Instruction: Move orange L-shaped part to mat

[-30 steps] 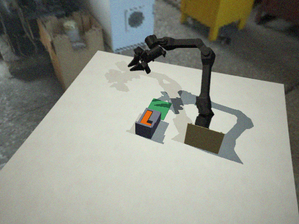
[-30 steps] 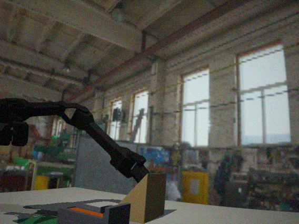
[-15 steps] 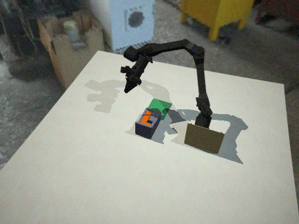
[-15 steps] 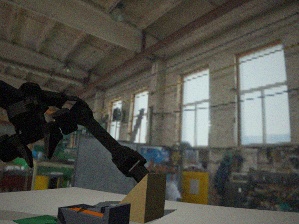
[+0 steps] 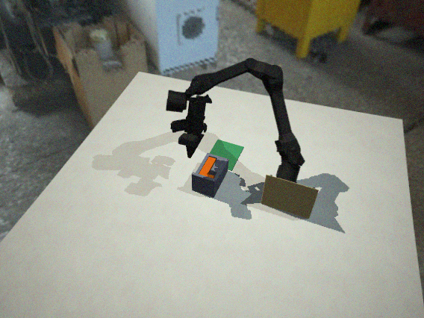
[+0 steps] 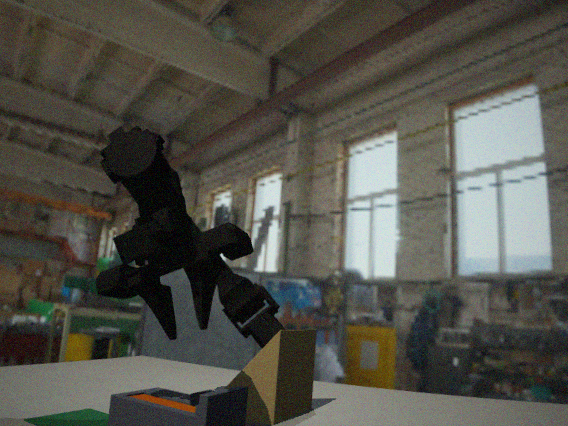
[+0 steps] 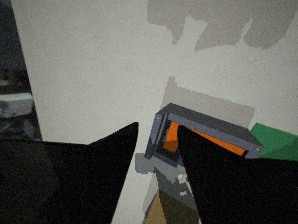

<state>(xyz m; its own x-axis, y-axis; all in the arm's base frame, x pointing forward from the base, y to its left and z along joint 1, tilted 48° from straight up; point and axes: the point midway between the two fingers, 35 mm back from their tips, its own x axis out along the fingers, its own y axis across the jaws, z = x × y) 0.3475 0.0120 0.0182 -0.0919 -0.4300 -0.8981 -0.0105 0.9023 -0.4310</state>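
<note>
The orange L-shaped part is 6 cm behind my gripper tip, 3 cm to the right of it and 11 cm below it. The rest, counted from my gripper tip: green mat (8 cm behind, 20 cm to the right, 17 cm below).
</note>
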